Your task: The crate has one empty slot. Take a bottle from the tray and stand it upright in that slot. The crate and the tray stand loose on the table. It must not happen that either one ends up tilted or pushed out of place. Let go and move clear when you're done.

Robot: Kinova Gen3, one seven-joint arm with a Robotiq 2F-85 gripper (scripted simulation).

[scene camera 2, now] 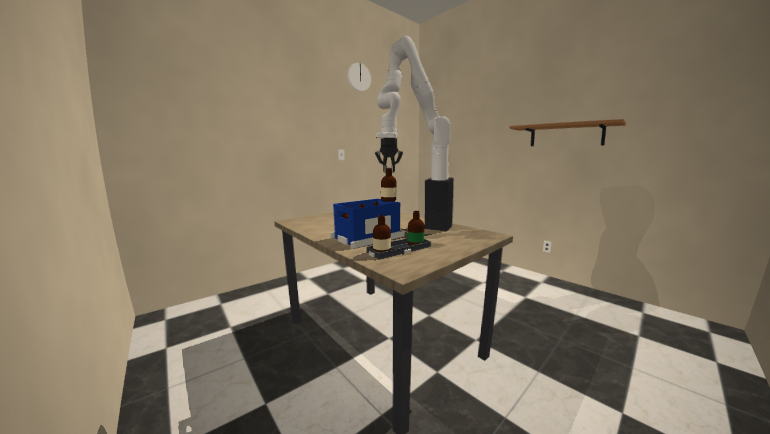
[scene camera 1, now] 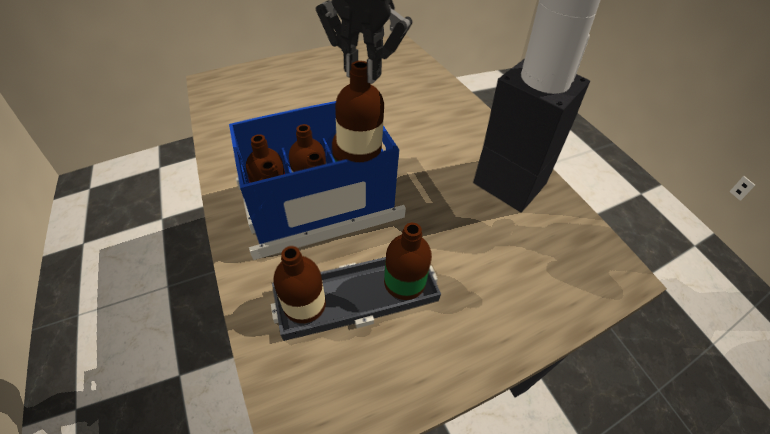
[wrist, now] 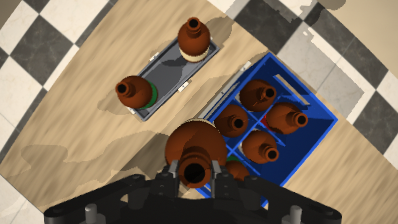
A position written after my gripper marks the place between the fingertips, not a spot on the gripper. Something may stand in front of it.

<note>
In view: my gripper [scene camera 1: 362,78], a blue crate [scene camera 2: 361,221] and a dark grey tray [scene camera 1: 348,290].
The blue crate shows as well in the wrist view [wrist: 295,148]. The dark grey tray shows as well in the wrist view [wrist: 168,71]. My gripper shows as well in the wrist view [wrist: 195,170].
</note>
